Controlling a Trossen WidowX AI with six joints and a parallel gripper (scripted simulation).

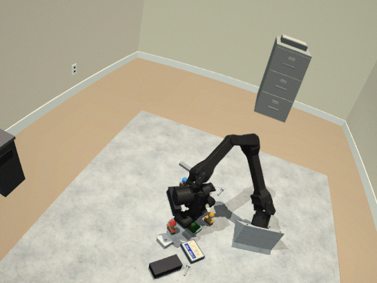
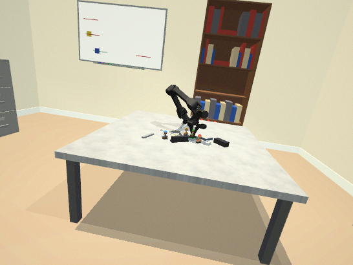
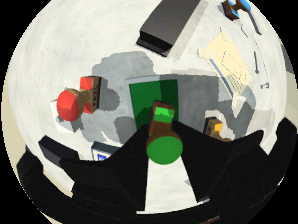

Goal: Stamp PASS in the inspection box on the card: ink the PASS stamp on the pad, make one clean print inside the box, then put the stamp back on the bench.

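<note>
My gripper tip is 3 cm above the green ink pad. Round my gripper tip: green-knob stamp: right at my gripper tip; yellow-knob stamp: 7 cm behind, 5 cm to the right, 2 cm below; red-knob stamp: 7 cm ahead, 5 cm to the left, 2 cm below.
</note>
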